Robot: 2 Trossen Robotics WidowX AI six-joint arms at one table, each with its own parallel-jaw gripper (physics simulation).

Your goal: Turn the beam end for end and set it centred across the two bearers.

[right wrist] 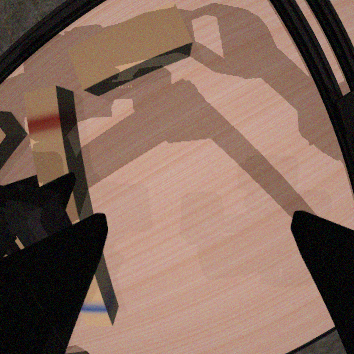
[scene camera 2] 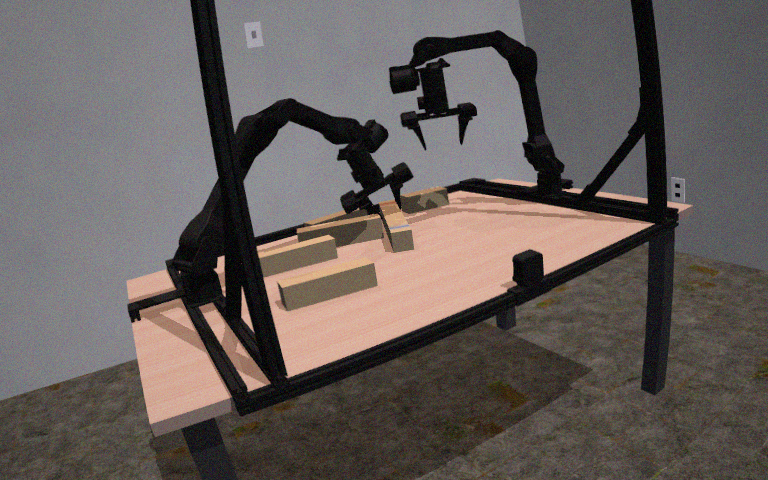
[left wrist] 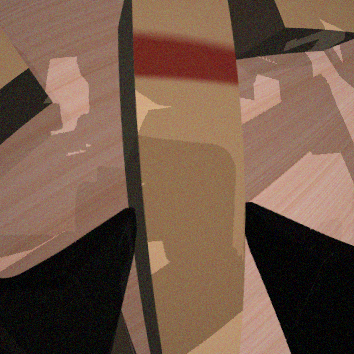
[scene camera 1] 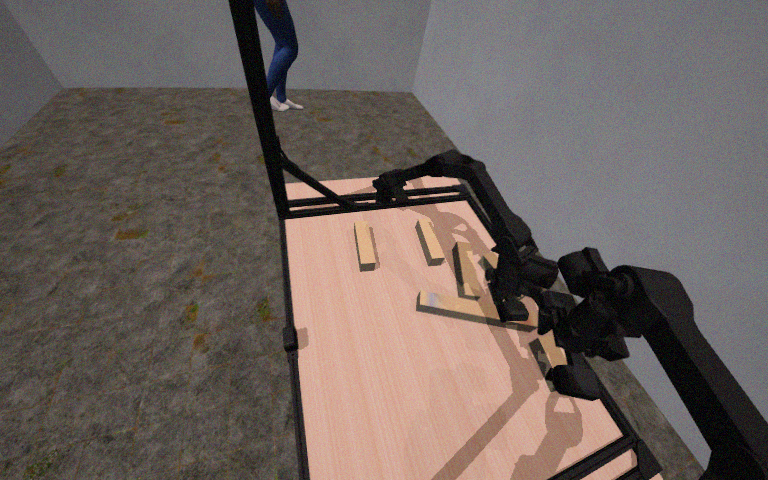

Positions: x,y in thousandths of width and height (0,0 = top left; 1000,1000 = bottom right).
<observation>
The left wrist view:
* left gripper: 532,606
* beam: 513,360, gripped by the left gripper
</observation>
